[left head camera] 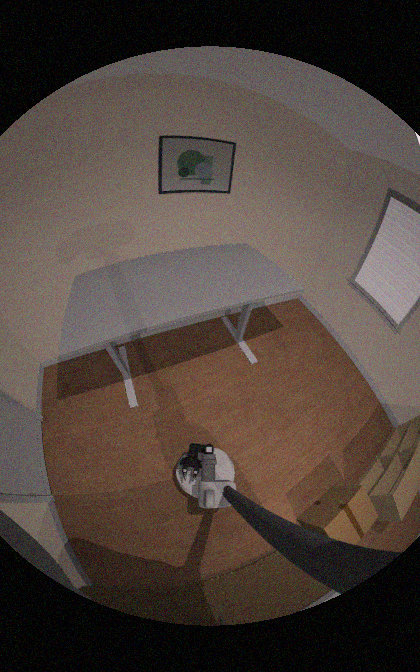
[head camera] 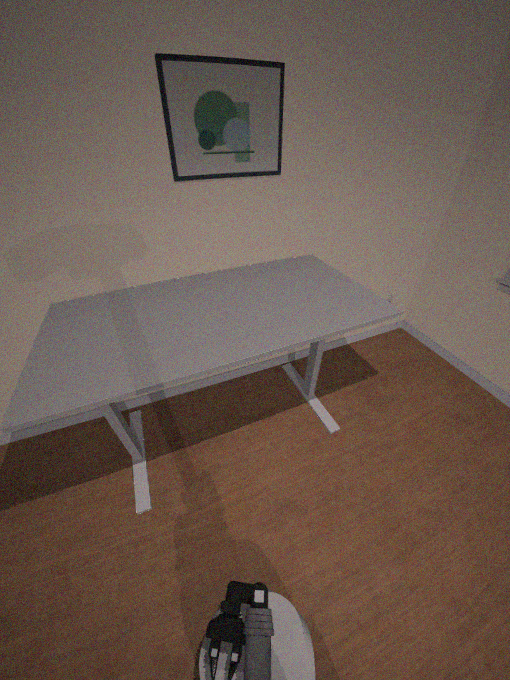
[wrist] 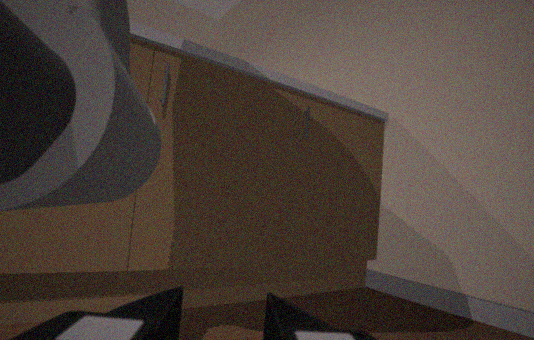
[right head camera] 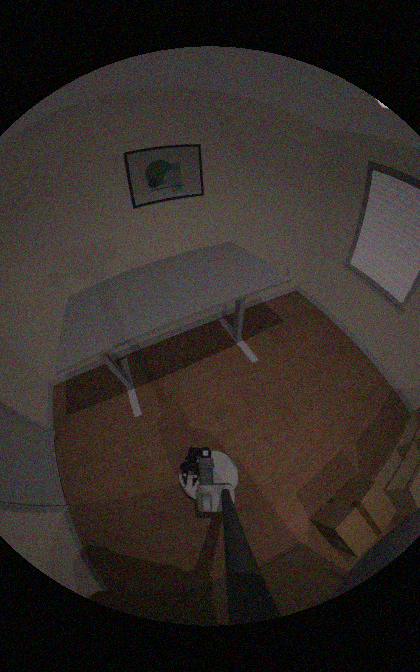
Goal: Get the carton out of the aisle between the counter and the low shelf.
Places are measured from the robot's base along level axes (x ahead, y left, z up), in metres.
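Where they show: gripper, between the fingertips: (left head camera: 188,480) (wrist: 223,315) (right head camera: 189,484).
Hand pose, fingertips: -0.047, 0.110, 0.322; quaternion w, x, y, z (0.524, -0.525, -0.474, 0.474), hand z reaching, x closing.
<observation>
Each offset is from my fingertips to the centre of the thing, as dx, dy, dz. "*": to the spot under its first point. Level surfaces: height alone.
The carton @(-0.601, -1.190, -0.147) (left head camera: 342,525) (right head camera: 352,527) is a tan box with a darker tape strip, standing on the floor at the lower right of both side head views. It is close to the end of the low shelf @(* -0.597, -1.487, +0.135) (left head camera: 384,506) (right head camera: 401,495), a wooden unit with compartments. The counter (wrist: 275,200) shows in the wrist view as wooden cabinets with a pale top and bar handles. My gripper (head camera: 223,665) (left head camera: 190,477) (right head camera: 189,481) (wrist: 223,315) is open and empty, folded in above my round base and well away from the carton. The carton does not show in the head or wrist view.
A long grey table @(dz +0.600) (head camera: 208,329) (left head camera: 180,285) (right head camera: 165,295) on splayed legs stands against the wall ahead, beneath a framed picture (head camera: 282,120) (left head camera: 160,165). A window (left head camera: 390,260) (right head camera: 385,235) is on the right wall. My dark mast (left head camera: 300,535) (right head camera: 242,560) covers part of the lower side views.
</observation>
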